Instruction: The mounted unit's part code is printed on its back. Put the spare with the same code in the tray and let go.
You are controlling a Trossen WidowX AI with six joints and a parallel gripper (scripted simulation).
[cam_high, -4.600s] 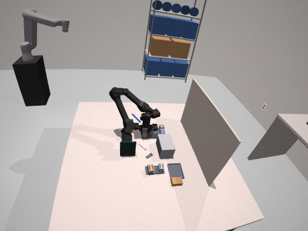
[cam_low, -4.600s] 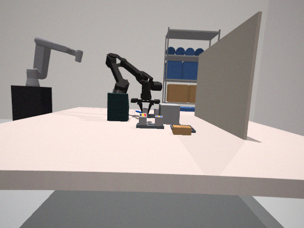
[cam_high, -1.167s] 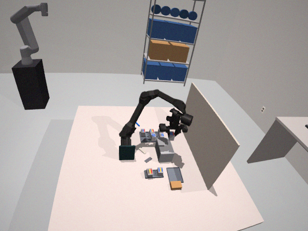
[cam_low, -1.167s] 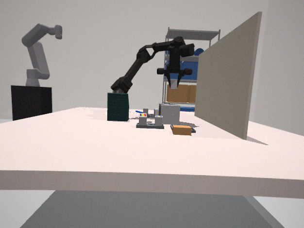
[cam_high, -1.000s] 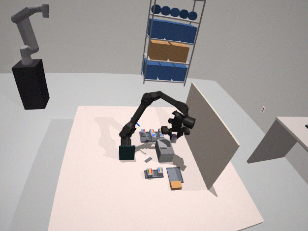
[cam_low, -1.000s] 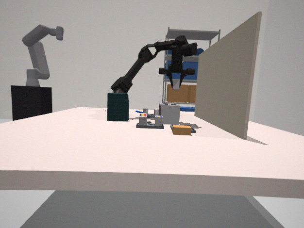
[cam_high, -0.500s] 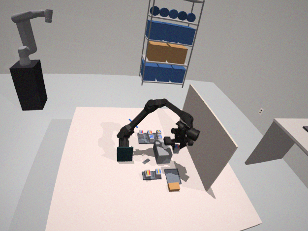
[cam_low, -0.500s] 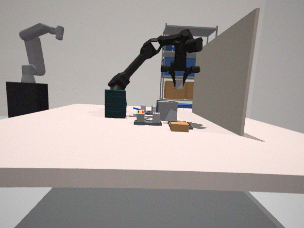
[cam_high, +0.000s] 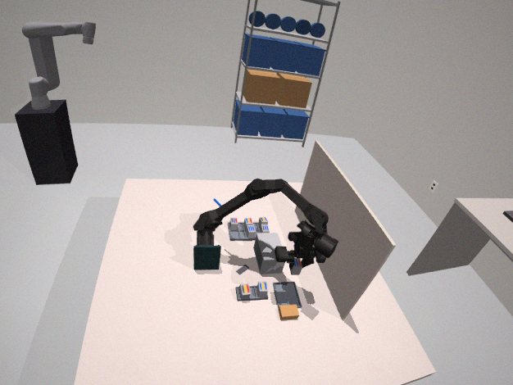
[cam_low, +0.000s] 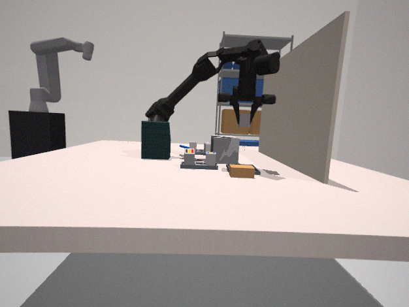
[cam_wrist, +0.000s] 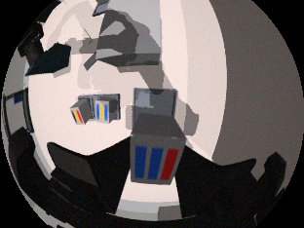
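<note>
Now: the dark tray 20 mm to the right of my gripper tip and 150 mm below it. From my gripper tip the other things lie so: rack: 150 mm behind, 10 mm to the left, 150 mm below; then orange block: 30 mm behind, 110 mm to the right, 140 mm below; then grey mounted unit: 20 mm behind, 190 mm to the left, 100 mm below.
</note>
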